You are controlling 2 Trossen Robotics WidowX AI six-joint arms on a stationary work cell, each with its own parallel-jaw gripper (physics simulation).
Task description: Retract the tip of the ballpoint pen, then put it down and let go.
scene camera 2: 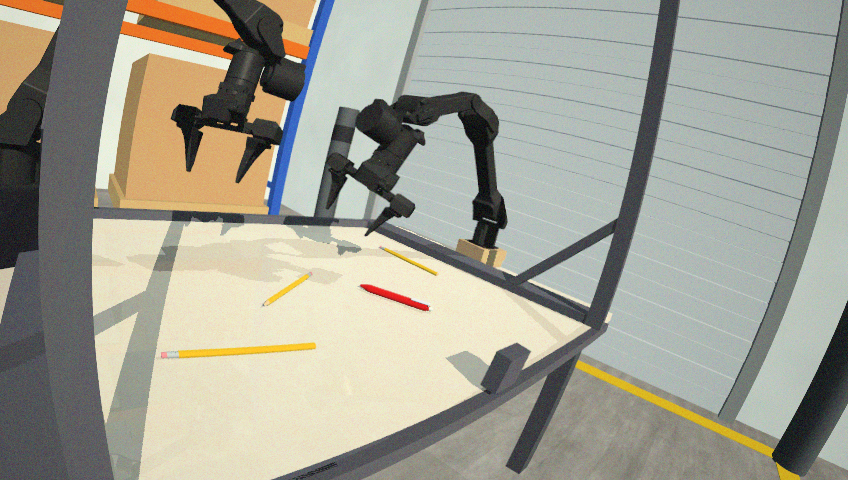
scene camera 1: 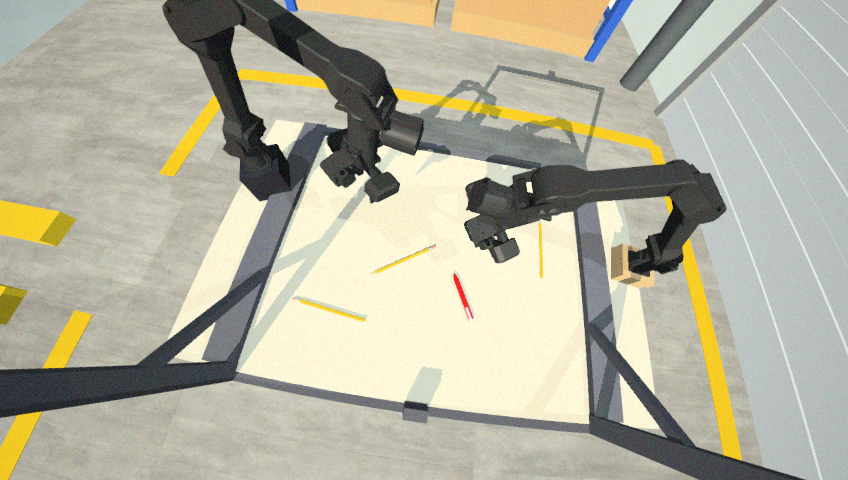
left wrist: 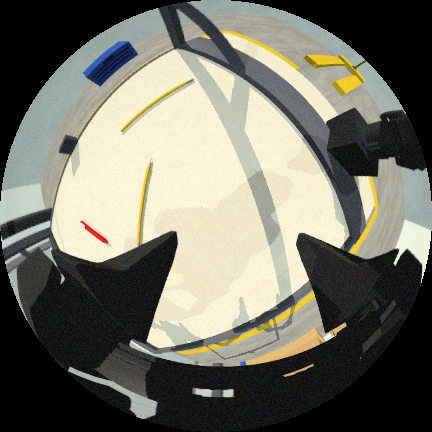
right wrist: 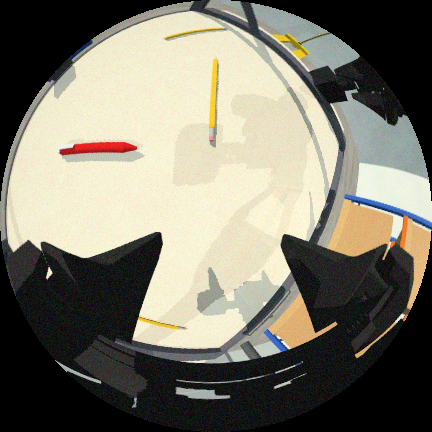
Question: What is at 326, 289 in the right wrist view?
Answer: My right gripper.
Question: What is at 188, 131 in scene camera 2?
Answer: My left gripper.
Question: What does my left gripper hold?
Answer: Nothing.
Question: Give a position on a red ballpoint pen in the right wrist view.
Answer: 71, 148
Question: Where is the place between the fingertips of my right gripper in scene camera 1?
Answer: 474, 226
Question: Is my left gripper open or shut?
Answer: Open.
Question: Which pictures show my right gripper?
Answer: Scene camera 2, scene camera 1 and the right wrist view only.
